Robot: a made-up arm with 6 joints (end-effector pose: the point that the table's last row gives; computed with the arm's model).
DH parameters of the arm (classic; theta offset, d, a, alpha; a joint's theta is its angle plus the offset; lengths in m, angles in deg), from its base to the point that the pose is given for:
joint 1: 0 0.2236 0 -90
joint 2: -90 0 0.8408 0
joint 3: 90 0.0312 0 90
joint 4: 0 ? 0 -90
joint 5: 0 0 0 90
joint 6: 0 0.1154 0 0
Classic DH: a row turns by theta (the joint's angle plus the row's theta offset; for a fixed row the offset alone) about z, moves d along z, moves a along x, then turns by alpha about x.
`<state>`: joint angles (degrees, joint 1 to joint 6).
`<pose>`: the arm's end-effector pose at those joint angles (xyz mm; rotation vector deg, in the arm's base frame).
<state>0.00 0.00 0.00 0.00 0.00 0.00</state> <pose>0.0 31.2 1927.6 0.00 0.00 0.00</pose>
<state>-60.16 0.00 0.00 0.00 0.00 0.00</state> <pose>27.1 15.5 1927.6 0.00 0.00 -60.16</pose>
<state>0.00 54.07 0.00 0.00 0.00 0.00</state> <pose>1379.8 31.2 1223.5 0.00 54.07 0.00</pose>
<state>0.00 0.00 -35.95 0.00 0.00 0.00</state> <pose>-506.8 31.2 1763.2 0.00 -35.95 0.00</pose>
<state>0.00 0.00 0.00 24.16 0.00 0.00</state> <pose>0.0 31.2 1927.6 0.00 0.00 24.16</pose>
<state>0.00 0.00 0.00 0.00 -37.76 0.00</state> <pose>-70.7 31.2 1903.4 0.00 -37.76 0.00</pose>
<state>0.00 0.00 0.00 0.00 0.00 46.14</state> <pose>0.0 31.2 1927.6 0.00 0.00 46.14</pose>
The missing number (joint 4, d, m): 0.7478
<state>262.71 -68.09 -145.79 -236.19 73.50 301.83</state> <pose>159.4 275.8 -76.4 83.03 31.44 39.79</pose>
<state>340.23 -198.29 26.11 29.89 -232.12 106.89</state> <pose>113.9 40.4 -1234.6 -47.07 -5.94 55.84</pose>
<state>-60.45 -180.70 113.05 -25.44 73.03 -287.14</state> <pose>-346.8 578.9 -227.8 14.34 -19.89 3.66</pose>
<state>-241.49 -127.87 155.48 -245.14 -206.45 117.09</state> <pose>115.0 -374.8 288.6 113.14 -79.03 27.41</pose>
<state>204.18 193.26 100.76 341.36 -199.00 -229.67</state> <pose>702.8 294.5 -302.3 41.21 -86.84 -10.88</pose>
